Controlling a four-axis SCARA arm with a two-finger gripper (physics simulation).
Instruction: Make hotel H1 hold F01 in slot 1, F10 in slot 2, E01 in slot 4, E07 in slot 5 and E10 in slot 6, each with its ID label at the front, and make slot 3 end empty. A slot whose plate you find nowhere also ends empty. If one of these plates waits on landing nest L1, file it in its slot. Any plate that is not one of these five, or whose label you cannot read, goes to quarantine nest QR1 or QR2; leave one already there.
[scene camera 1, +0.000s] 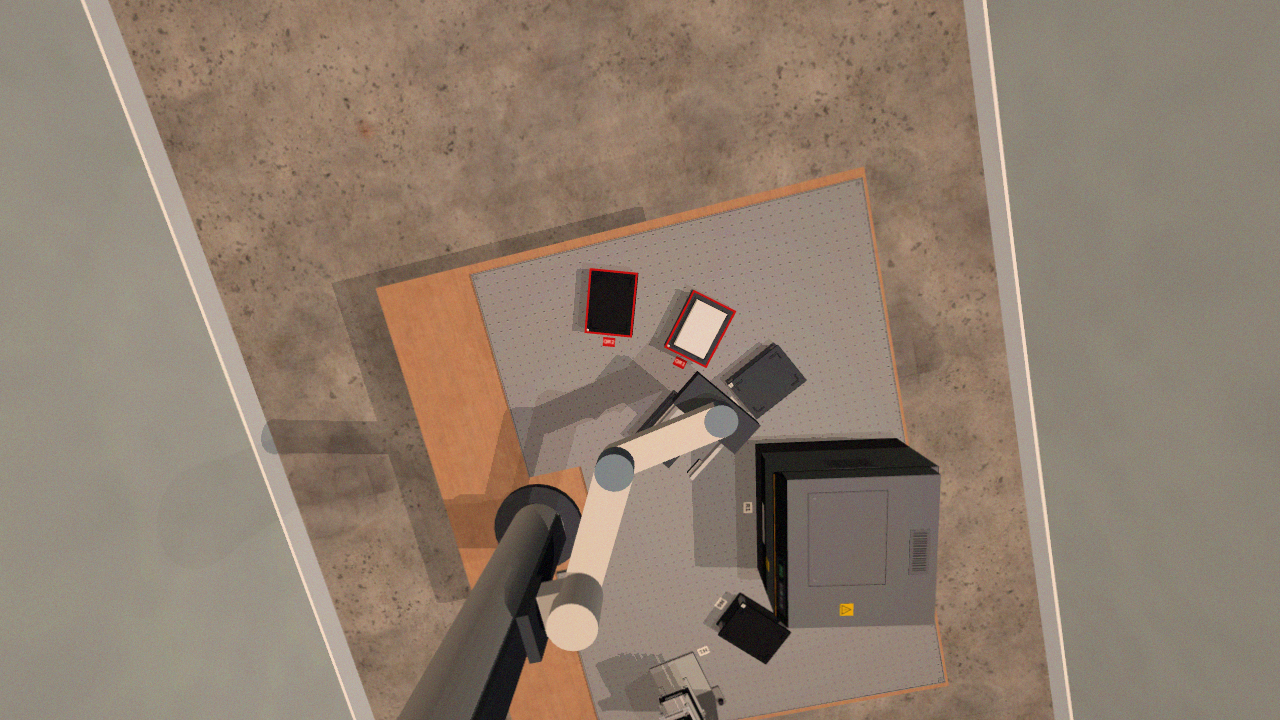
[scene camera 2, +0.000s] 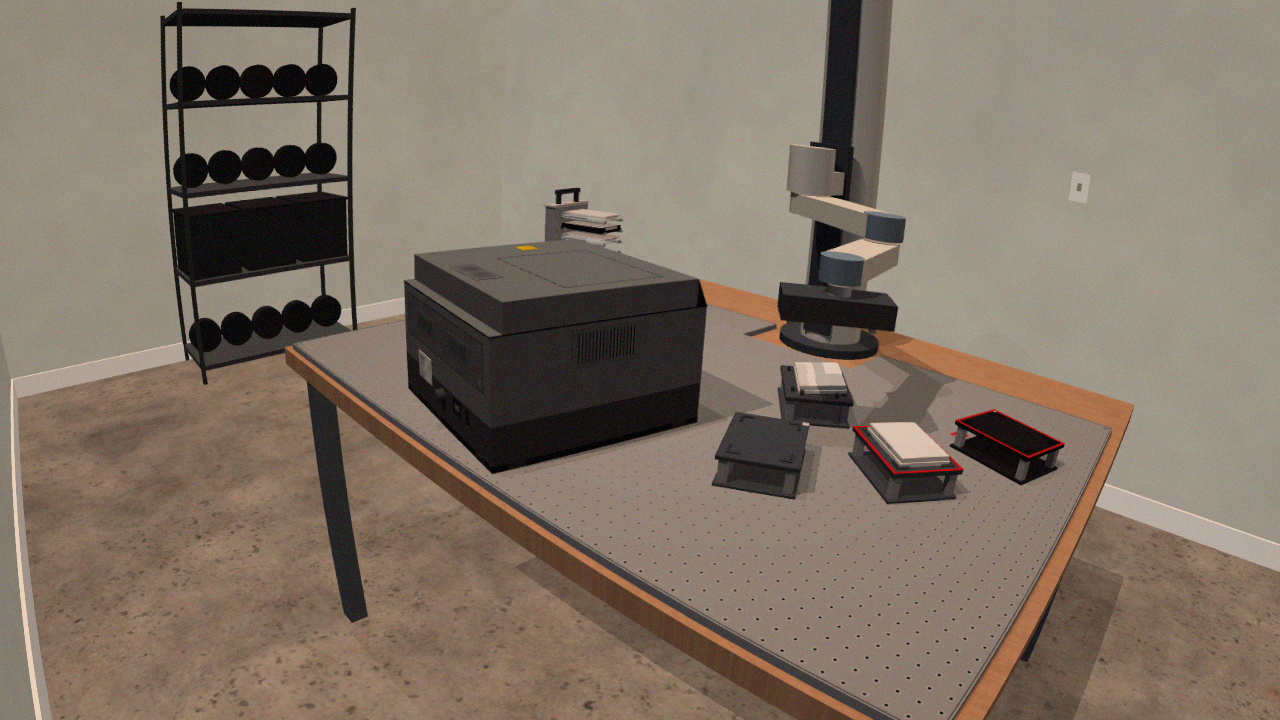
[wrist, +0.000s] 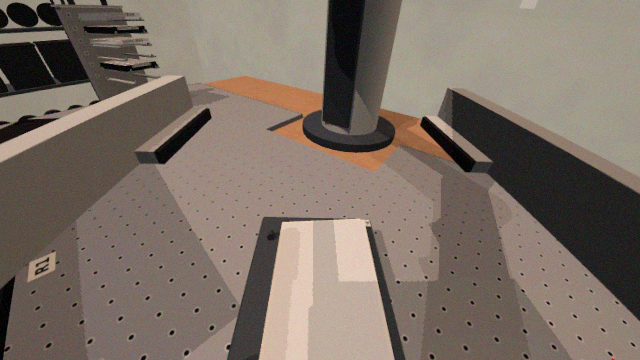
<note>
I see my gripper (scene camera 2: 822, 300) and a hotel H1 (scene camera 2: 551, 219).
My gripper also shows in scene camera 1 (scene camera 1: 668, 459) and in the wrist view (wrist: 318, 100). The hotel H1 also shows in the wrist view (wrist: 105, 89).
</note>
